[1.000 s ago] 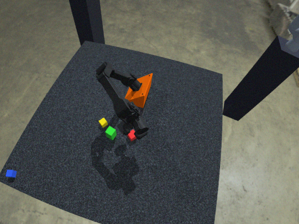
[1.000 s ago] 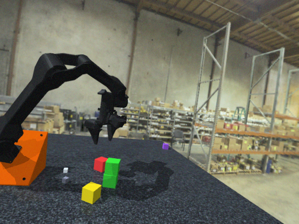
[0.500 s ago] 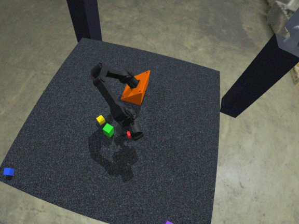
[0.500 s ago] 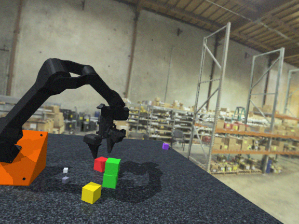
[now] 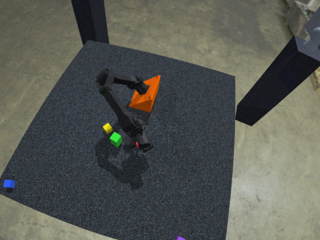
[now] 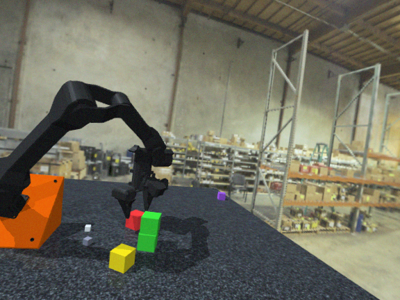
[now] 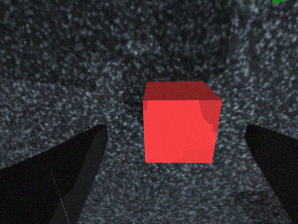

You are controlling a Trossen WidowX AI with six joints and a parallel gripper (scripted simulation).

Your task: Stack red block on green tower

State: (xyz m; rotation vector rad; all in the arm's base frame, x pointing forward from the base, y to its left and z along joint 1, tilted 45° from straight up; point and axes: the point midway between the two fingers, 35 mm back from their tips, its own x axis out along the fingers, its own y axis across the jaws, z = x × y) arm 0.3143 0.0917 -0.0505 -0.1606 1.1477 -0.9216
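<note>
Right now the red block is 20 mm below my gripper tip. Also, from my gripper tip: blue block (560 mm to the right, 520 mm ahead, 20 mm below); yellow block (210 mm to the right, 20 mm below, 10 mm behind); purple block (410 mm ahead, 390 mm to the left, 20 mm below).
</note>
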